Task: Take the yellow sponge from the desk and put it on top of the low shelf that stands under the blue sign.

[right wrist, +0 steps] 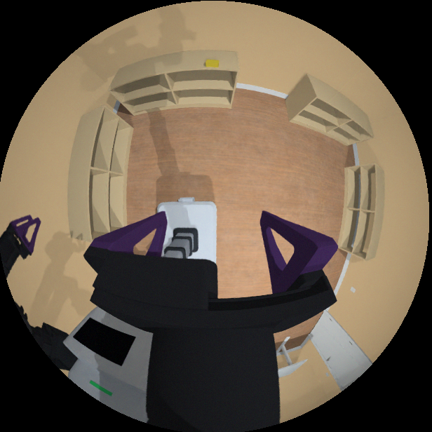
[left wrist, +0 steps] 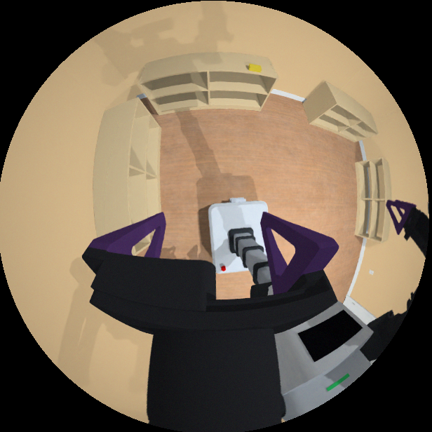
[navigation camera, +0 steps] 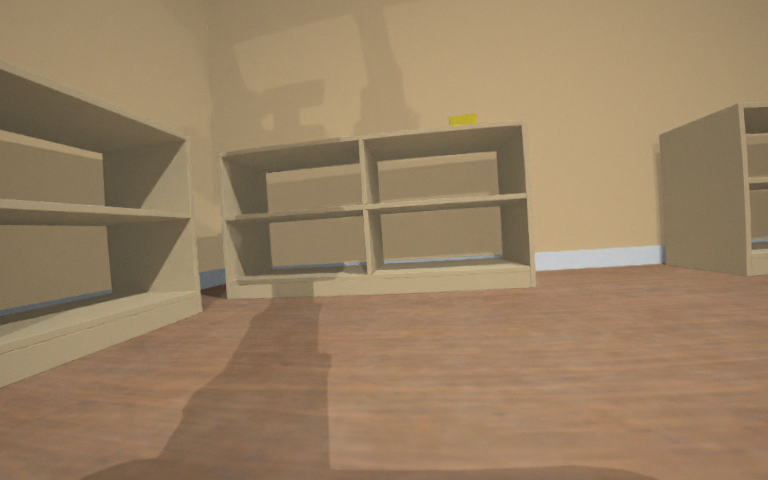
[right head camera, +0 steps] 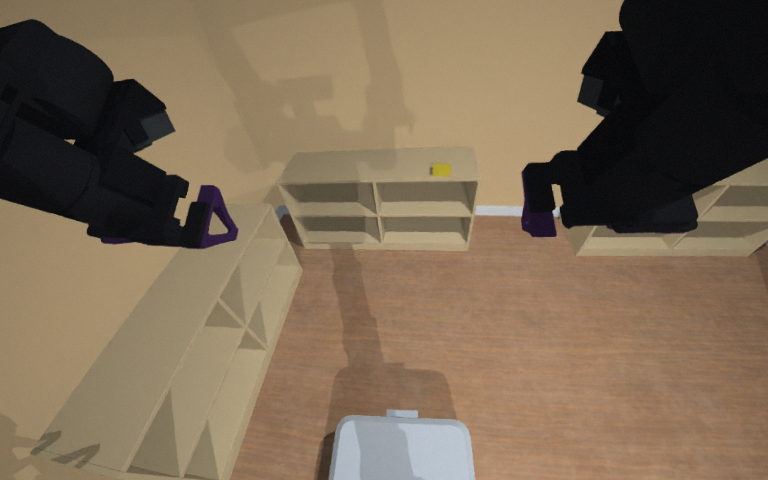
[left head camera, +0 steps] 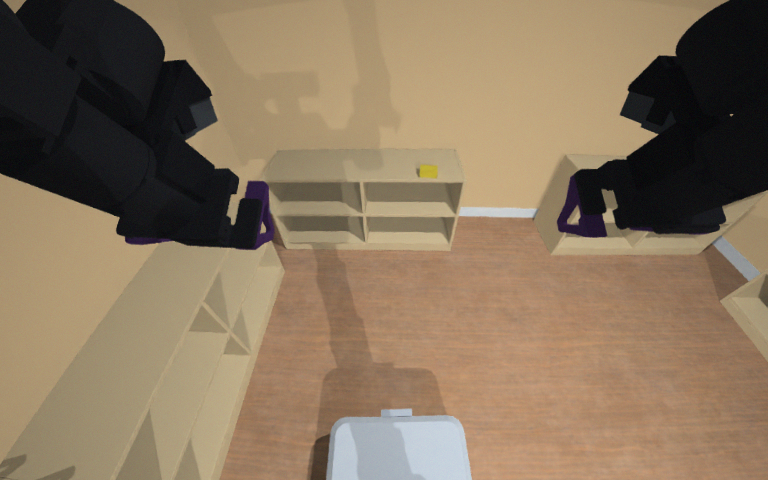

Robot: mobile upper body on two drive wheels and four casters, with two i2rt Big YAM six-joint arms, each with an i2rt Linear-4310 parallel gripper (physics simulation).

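Frame: origin at the left arm's base, x left, y ahead, z down, level; metres.
Seen in the pictures: left gripper, between the fingertips: (right head camera: 204,233) (left head camera: 235,233); right gripper, between the fingertips: (right head camera: 565,224) (left head camera: 594,225).
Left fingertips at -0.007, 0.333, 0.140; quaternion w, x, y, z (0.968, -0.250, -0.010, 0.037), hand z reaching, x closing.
Observation:
A point is followed by its place in that frame, as x, y, z.
The yellow sponge (left head camera: 428,170) @[-0.444, 1.449, 0.755] (right head camera: 441,169) @[-0.443, 1.449, 0.756] (left wrist: 255,68) (right wrist: 212,63) (navigation camera: 462,119) @[-0.443, 1.445, 0.772] lies on the right part of the top of a low beige shelf (left head camera: 396,169) @[-0.266, 1.538, 0.800] (right head camera: 407,164) @[-0.253, 1.590, 0.800] (navigation camera: 424,281) @[-0.262, 1.429, 1.367], which stands against the wall ahead. My left gripper (left head camera: 201,226) (left wrist: 212,217) is open and empty, raised at the left, far from the sponge. My right gripper (left head camera: 628,220) (right wrist: 213,216) is open and empty, raised at the right, also far from the sponge. The blue sign does not show in these views.
A long beige shelf unit (left head camera: 124,316) @[0.813, 0.568, 0.800] (right head camera: 147,316) @[0.803, 0.539, 0.800] stands along the left wall. Another low unit (left wrist: 320,100) (right wrist: 304,95) (navigation camera: 702,198) @[-1.406, 1.519, 1.119] stands to the right of the sponge's shelf, and a further one (left wrist: 372,199) (right wrist: 361,210) at the right wall. My pale base (left head camera: 399,447) @[-0.231, 0.214, 1.150] stands on the wooden floor.

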